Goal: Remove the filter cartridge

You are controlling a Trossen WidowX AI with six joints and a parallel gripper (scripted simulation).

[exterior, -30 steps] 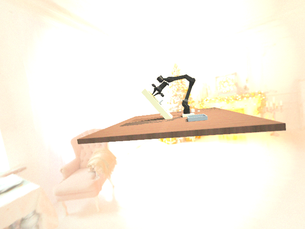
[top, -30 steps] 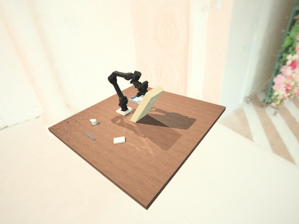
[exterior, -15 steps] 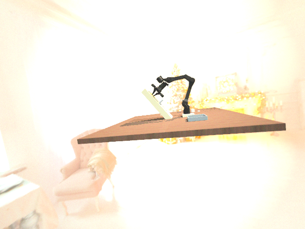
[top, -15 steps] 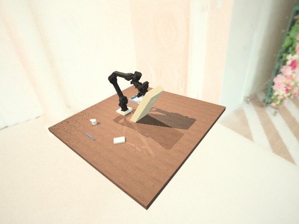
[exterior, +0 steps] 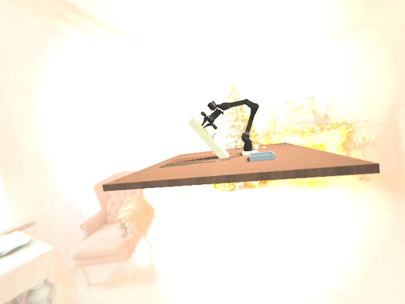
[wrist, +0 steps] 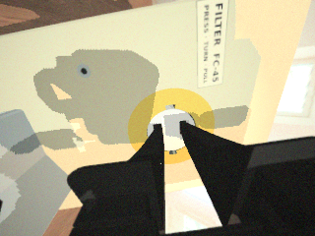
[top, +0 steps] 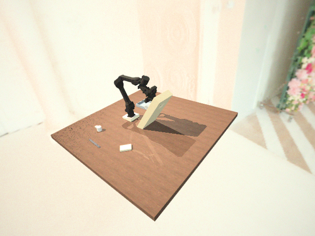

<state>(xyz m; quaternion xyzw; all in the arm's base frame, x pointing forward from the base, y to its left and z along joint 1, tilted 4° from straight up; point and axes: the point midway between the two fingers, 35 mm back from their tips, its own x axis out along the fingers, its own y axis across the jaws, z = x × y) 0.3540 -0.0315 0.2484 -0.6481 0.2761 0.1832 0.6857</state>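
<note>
The round white filter cartridge is 10 mm below my gripper tip and 10 mm ahead of it. Round my gripper tip: light blue tray: 400 mm behind, 330 mm to the left, 270 mm below; flat white block: 350 mm to the right, 270 mm below, 100 mm behind.
</note>
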